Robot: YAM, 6 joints.
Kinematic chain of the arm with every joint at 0, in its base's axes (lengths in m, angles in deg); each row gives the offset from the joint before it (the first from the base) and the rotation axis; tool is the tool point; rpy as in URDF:
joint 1: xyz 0 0 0.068 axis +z
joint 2: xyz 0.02 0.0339 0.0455 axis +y
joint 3: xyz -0.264 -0.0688 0 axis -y
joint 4: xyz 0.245 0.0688 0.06 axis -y
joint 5: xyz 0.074 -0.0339 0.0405 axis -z
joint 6: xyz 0.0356 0 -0.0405 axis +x
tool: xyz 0 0 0 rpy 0 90 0
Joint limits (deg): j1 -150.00..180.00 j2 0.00..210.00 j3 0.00..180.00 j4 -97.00..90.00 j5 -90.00..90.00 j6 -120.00..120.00
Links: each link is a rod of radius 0.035 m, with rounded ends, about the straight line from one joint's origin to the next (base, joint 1, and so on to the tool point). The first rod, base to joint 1, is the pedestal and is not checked.
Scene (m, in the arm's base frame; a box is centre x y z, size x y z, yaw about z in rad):
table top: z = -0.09
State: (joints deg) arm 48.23 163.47 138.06 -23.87 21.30 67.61
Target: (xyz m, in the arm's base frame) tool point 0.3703 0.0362 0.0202
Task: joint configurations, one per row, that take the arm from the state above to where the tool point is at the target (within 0.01 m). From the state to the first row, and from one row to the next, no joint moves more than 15 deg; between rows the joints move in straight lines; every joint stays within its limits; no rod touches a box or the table.
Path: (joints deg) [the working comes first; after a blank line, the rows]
Joints at the target: 7.89 139.73 84.97 -57.36 24.82 67.61
Straight joint move there: clear.

1: 38.14 157.53 124.79 -32.24 22.18 67.61
2: 28.06 151.60 111.51 -40.62 23.06 67.61
3: 17.97 145.66 98.24 -48.99 23.94 67.61
4: 7.89 139.73 84.97 -57.36 24.82 67.61

